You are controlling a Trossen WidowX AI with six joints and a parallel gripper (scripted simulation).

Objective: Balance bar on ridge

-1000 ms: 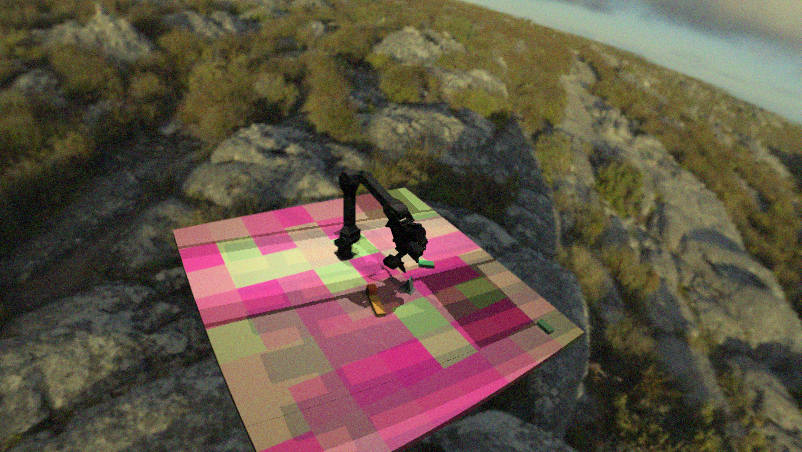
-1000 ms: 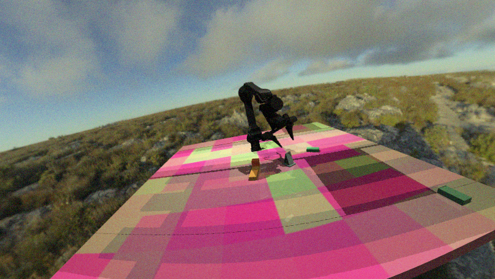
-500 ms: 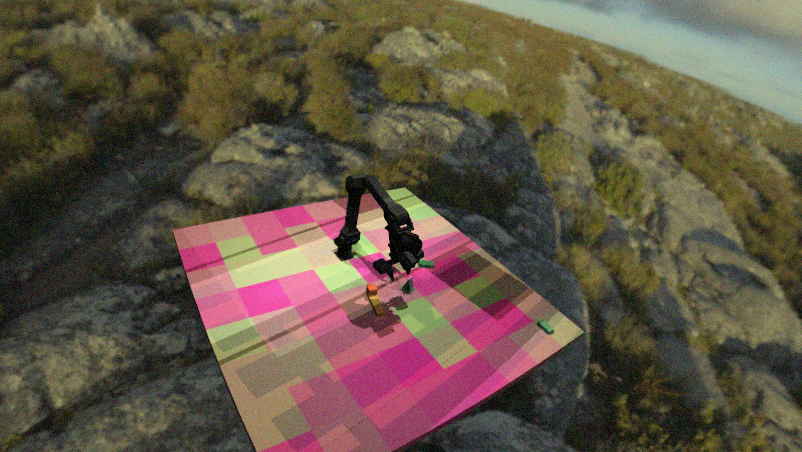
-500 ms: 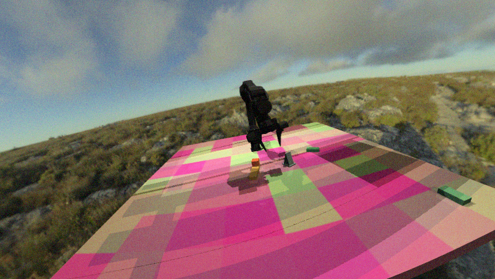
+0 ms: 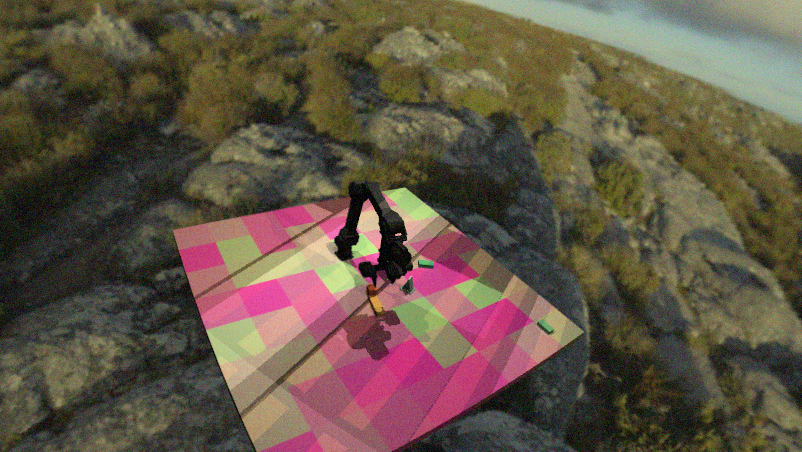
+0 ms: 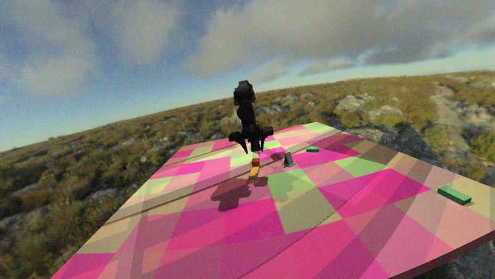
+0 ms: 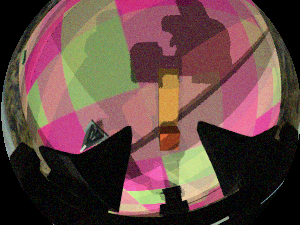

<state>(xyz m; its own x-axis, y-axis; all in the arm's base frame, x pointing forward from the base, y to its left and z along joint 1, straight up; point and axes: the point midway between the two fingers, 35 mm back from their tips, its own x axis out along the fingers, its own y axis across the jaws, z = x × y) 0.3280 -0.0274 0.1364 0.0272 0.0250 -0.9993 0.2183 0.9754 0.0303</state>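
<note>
Now: the bar 4 cm behind my gripper tip, 1 cm to the right of it and 8 cm below it. Also, from my gripper tip: dark ridge 3 cm behind, 15 cm to the left, 7 cm below.
</note>
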